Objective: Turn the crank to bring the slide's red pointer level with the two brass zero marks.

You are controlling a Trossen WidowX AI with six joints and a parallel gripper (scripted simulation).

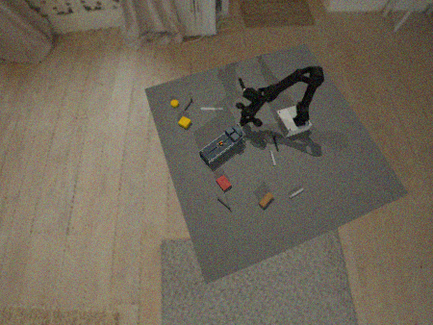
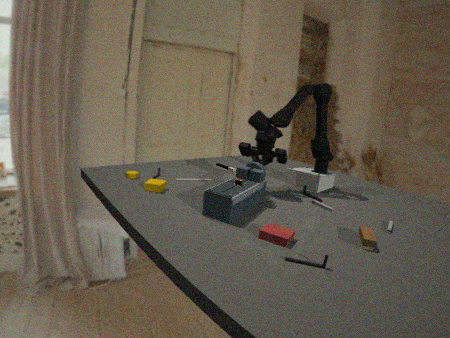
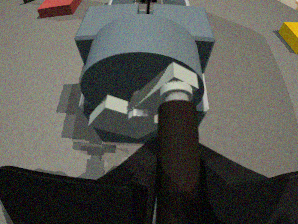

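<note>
The dark handle lies 20 mm behind my gripper tip, 10 mm to the right of it and 30 mm above it. Round my gripper tip: red pointer 140 mm ahead, 90 mm to the left, 10 mm below; yellow block 320 mm ahead, 140 mm to the right, 70 mm below; red block 180 mm ahead, 300 mm to the left, 80 mm below.
</note>
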